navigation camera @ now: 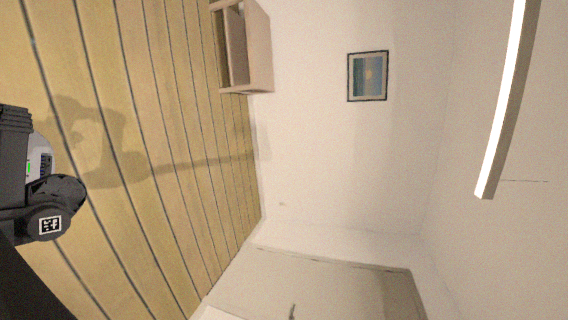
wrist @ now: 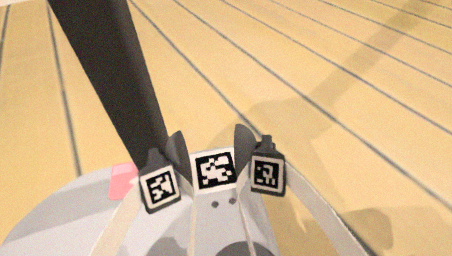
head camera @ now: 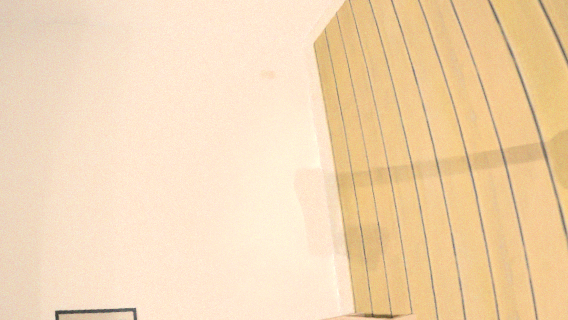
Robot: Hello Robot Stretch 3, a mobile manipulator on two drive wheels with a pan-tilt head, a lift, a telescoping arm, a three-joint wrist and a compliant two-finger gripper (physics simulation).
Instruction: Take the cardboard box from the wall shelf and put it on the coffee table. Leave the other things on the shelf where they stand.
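My gripper is open in the wrist view, with its two dark fingertips apart and nothing between them. It is over the robot's own pale base, beside the dark mast. Dark parts of the robot with a marker tag show at the left edge of the navigation view; the fingertips cannot be made out there. The cardboard box, the wall shelf and the coffee table cannot be made out in these views.
A pale wooden furniture piece stands on the plank floor against the wall. A framed picture hangs on that wall. A bright lamp bar shows at right, and a greyish door-like panel at the bottom.
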